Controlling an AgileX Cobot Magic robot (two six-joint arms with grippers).
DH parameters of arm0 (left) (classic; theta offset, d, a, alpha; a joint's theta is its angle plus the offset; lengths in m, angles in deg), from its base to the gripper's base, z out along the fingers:
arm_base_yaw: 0 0.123 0 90
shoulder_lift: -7.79 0 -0.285 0
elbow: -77.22 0 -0.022 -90
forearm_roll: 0 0.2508 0 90
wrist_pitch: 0 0 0.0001 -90
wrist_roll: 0 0.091 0 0
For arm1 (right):
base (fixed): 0 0 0 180
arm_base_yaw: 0 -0.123 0 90
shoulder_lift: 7.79 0 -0.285 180
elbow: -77.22 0 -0.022 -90
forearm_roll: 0 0.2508 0 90
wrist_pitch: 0 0 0.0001 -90
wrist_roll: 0 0.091 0 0
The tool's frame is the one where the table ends.
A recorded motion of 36 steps. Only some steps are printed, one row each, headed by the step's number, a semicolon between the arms.
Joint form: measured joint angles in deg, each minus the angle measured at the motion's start. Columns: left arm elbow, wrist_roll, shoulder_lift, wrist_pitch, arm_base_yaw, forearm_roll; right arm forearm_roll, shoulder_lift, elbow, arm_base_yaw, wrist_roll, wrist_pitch.
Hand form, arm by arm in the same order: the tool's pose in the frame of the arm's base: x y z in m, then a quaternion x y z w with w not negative. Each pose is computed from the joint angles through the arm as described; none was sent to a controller.
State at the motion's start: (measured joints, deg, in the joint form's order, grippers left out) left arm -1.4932 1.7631 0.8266 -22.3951 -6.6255 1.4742; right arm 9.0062 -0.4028 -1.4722 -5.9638 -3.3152 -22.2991
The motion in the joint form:
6: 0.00 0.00 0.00 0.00 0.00 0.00; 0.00 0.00 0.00 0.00 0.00 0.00
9: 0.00 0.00 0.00 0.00 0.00 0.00; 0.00 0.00 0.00 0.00 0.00 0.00
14: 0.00 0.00 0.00 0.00 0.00 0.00; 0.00 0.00 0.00 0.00 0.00 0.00
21: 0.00 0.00 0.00 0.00 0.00 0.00; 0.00 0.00 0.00 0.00 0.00 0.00
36: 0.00 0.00 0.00 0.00 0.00 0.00; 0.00 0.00 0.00 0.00 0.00 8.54
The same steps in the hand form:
6: 0.0518 -0.0051 0.1701 0.06592 0.80666 -0.01397 0.58717; 0.0515 0.0108 0.1704 -0.02405 0.80916 0.08013 0.58161
9: 0.0518 -0.0051 0.1701 0.06592 0.80666 -0.01397 0.58717; 0.0515 0.0108 0.1704 -0.02405 0.80916 0.08013 0.58161
14: 0.0518 -0.0051 0.1701 0.06592 0.80666 -0.01397 0.58717; 0.0515 0.0108 0.1704 -0.02405 0.80916 0.08013 0.58161
21: 0.0518 -0.0051 0.1701 0.06592 0.80666 -0.01397 0.58717; 0.0515 0.0108 0.1704 -0.02405 0.80916 0.08013 0.58161
36: 0.0518 -0.0051 0.1701 0.06592 0.80666 -0.01397 0.58717; 0.0550 0.0092 0.1834 -0.01552 0.76402 0.07821 0.64024

